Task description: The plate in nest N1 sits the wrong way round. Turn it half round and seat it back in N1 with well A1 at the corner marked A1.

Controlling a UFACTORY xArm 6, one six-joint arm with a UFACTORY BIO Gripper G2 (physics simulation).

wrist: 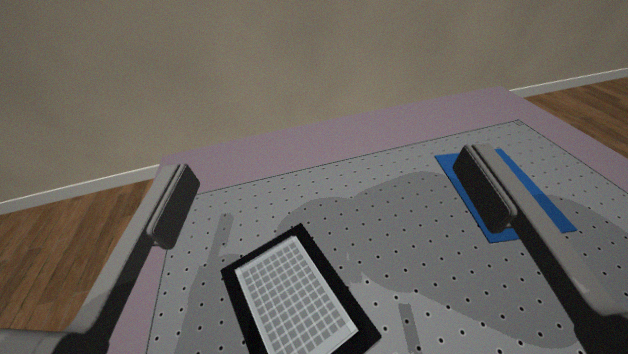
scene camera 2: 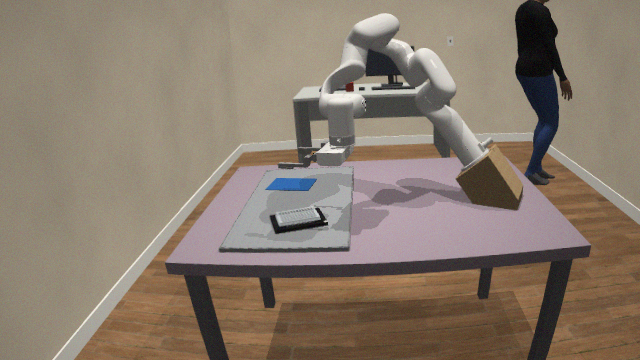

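A pale, clear-looking plate with a grid of wells (scene camera 2: 298,216) (wrist: 295,295) sits in the black nest (scene camera 2: 300,228) (wrist: 339,290) on the grey perforated board (scene camera 2: 240,240) (wrist: 400,240). The plate looks flat and lies inside the nest's rim. The corner mark A1 and well A1 cannot be made out in either view. The lower end of the nest is cut off in the wrist view. My gripper (scene camera 2: 290,157) (wrist: 330,196) is open and empty. It is above the board's back part, off to the back of the nest, with its fingers pointing sideways towards the wall.
A flat blue rectangle (scene camera 2: 291,184) (wrist: 537,200) lies on the board behind the nest, partly hidden by my right finger in the wrist view. My arm's base stands on a brown block (scene camera 2: 492,182) at the table's right. A desk and a person (scene camera 2: 537,65) are beyond the table.
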